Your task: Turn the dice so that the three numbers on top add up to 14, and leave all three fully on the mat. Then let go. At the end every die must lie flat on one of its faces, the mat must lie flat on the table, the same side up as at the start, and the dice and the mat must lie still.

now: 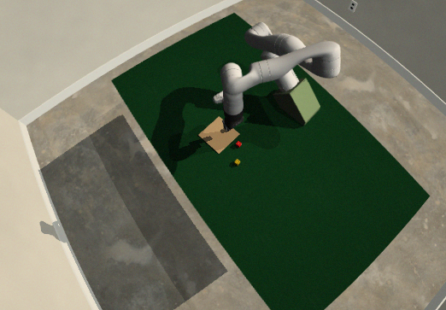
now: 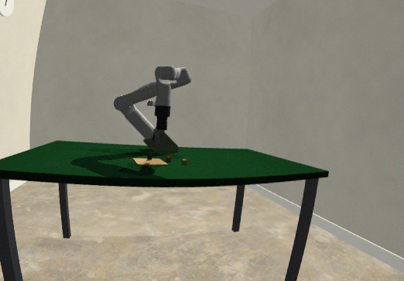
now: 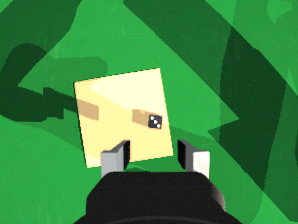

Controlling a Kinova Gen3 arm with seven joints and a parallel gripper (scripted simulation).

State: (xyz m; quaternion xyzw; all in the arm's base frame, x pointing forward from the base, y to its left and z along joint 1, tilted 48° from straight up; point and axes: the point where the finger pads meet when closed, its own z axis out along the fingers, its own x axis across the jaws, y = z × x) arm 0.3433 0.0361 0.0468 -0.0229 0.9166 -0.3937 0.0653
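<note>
Now: the red die 100 mm below my hand, 70 mm to the left of it and 10 mm ahead of it. Also, from my hand: black die (90 mm below, 30 mm to the right); yellow die (130 mm to the left, 100 mm below, 70 mm ahead); tan mat (110 mm below, 50 mm ahead, 30 mm to the right).
</note>
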